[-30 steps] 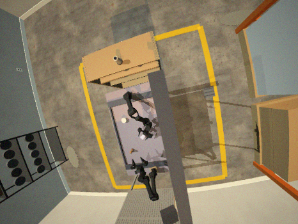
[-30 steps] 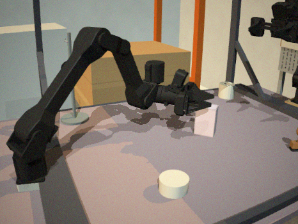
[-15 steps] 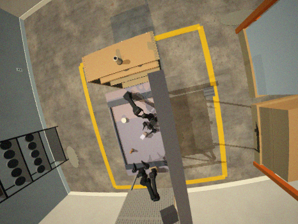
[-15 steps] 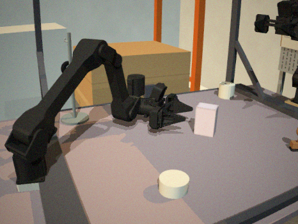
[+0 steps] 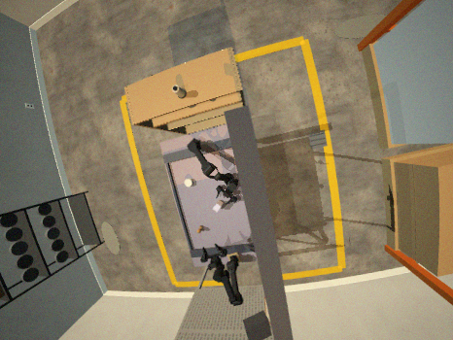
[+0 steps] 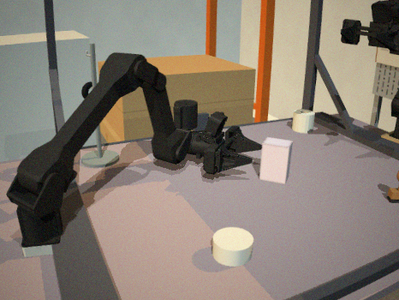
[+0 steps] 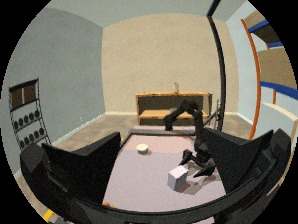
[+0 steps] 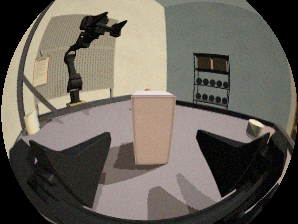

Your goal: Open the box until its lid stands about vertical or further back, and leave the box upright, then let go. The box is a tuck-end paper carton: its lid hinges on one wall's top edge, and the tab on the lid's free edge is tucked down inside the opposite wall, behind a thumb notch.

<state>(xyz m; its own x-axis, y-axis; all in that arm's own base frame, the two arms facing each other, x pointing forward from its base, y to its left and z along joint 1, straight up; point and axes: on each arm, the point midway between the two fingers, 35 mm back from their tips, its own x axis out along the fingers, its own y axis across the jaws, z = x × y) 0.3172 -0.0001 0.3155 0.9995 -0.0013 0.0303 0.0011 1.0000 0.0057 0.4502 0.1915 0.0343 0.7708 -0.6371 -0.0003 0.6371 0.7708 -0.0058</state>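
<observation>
The box lies 7 cm ahead of my right hand and 5 cm to the left of it. From my right hand the other things lie so: small brown object 30 cm ahead, 23 cm to the left, 2 cm below; pole stand 25 cm behind, 29 cm to the right, 8 cm above.
Right now the box is 50 mm behind my left hand, 200 mm to the right of it and 280 mm below it. The rest, counted from my left hand: small brown object (180 mm ahead, 30 mm to the right, 310 mm below); then pole stand (360 mm behind, 540 mm to the right, 200 mm below).
</observation>
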